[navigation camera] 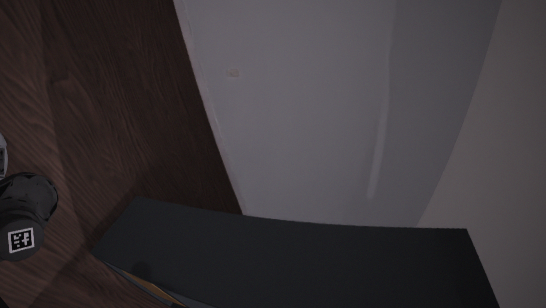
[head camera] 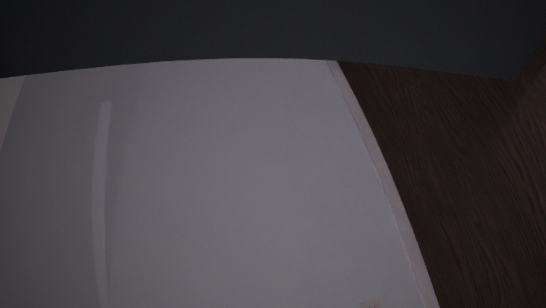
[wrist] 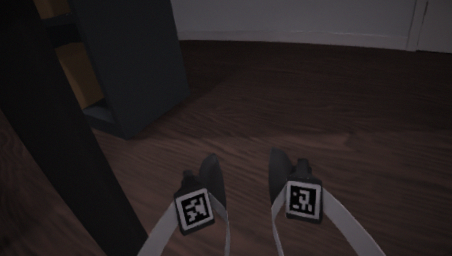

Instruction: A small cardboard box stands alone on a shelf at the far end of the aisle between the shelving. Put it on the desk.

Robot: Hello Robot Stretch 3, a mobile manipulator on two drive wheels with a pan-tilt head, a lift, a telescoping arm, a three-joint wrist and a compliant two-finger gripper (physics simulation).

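Frame: origin at the robot's base, x right, y down, z ahead, level; millimetres.
Where they show: gripper, fingertip midpoint: (wrist: 245, 170).
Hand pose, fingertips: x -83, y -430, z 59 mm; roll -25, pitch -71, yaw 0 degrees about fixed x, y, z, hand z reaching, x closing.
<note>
After its pixels a point has its place.
My gripper (wrist: 245, 170) {x -83, y -430, z 59 mm} is open and empty in the wrist view, its two fingertips apart above the dark wooden floor. A dark shelf unit (head camera: 250, 30) {x -298, y -1095, z -941 mm} (navigation camera: 310, 255) {x -349, y -1183, z -877 mm} (wrist: 135, 65) shows its plain side panel in all three views. In the wrist view it stands on the floor at the left, ahead of the gripper and apart from it. The small cardboard box standing alone cannot be made out in these views. The desk does not show in them either.
Orange-brown boxes (navigation camera: 152, 286) (wrist: 80, 75) show in the shelf unit's compartments. A pale wall (head camera: 240, 175) {x 110, y -896, z -2166 mm} (navigation camera: 310, 110) {x 482, y -1046, z -1868 mm} (wrist: 300, 17) {x -1680, y -203, z 1230 mm} meets the wooden floor (head camera: 465, 175) {x 151, y -1, z -1384 mm} (navigation camera: 115, 115) {x 279, y 0, z -823 mm} (wrist: 280, 110) {x -786, y -1, z 503 mm}. A dark bar (wrist: 60, 130) crosses the wrist view's left side. A marked robot part (navigation camera: 21, 240) {x -123, y -715, z -160 mm} is at lower left.
</note>
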